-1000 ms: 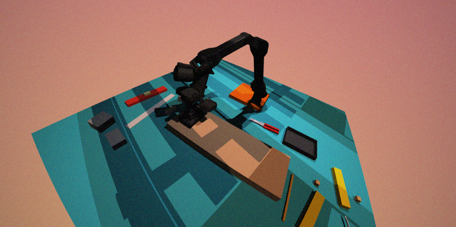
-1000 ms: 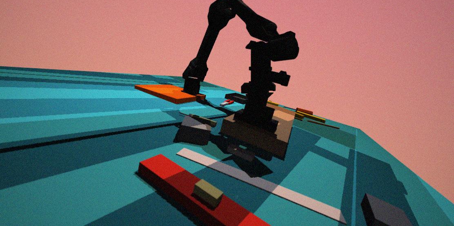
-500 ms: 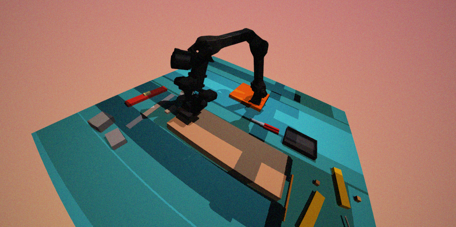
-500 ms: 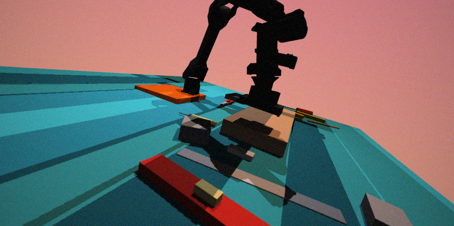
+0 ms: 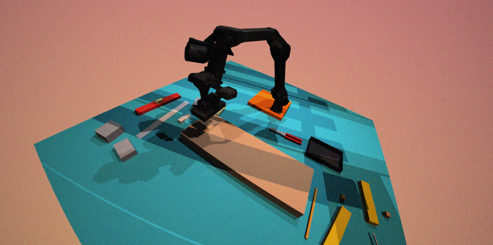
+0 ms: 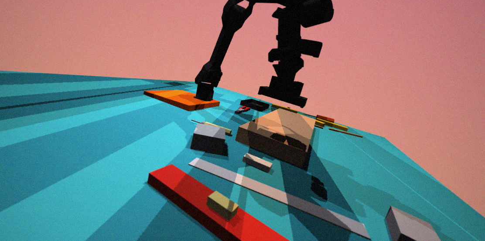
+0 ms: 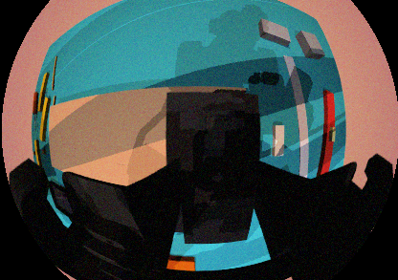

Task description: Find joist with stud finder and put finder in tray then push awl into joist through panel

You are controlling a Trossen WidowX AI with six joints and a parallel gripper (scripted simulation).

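The black tray is 20 cm behind my gripper tip, 51 cm to the left of it and 14 cm below it. The rest, counted from my gripper tip: stud finder (1 cm ahead, 2 cm above); then white block (1 cm behind, 14 cm to the right, 15 cm below); then green light (2 cm ahead, 3 cm above).
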